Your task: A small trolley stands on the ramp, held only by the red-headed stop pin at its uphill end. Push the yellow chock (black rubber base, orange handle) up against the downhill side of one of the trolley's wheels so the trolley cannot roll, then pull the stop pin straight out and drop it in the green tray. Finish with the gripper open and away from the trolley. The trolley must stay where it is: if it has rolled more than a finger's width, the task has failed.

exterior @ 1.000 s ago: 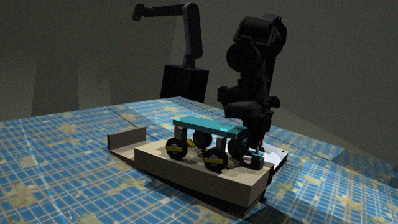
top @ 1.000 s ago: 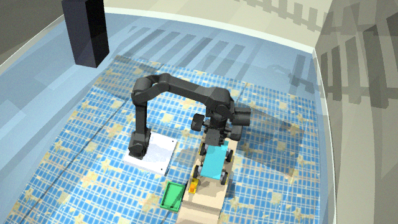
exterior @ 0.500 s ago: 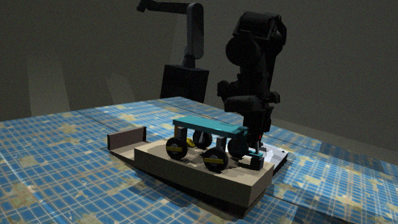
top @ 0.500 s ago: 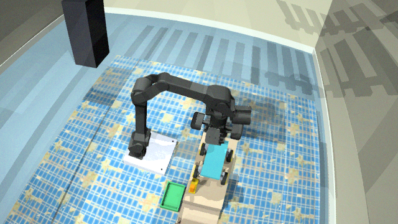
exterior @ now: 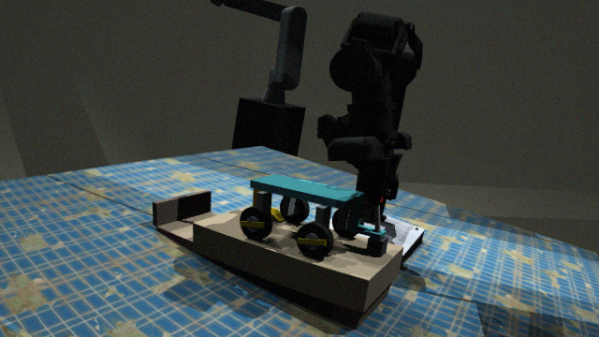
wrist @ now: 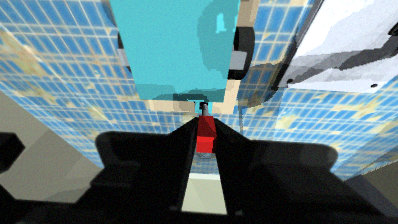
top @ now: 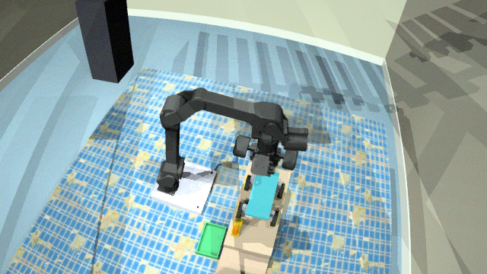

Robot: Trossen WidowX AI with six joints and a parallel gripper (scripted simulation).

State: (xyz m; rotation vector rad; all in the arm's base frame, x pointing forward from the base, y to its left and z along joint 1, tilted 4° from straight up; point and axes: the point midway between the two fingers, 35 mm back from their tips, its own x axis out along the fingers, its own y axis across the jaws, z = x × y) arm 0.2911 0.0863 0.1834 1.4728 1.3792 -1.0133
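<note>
Now: gripper tip 100 mm past the green tray, 250 mm to the left of it and 170 mm above it. From my gripper tip the other things lie so: tan ramp 20 mm ahead, 110 mm to the right, 110 mm below; then red-headed stop pin right at my gripper tip; then trolley 20 mm ahead, 100 mm to the right, 50 mm below.
</note>
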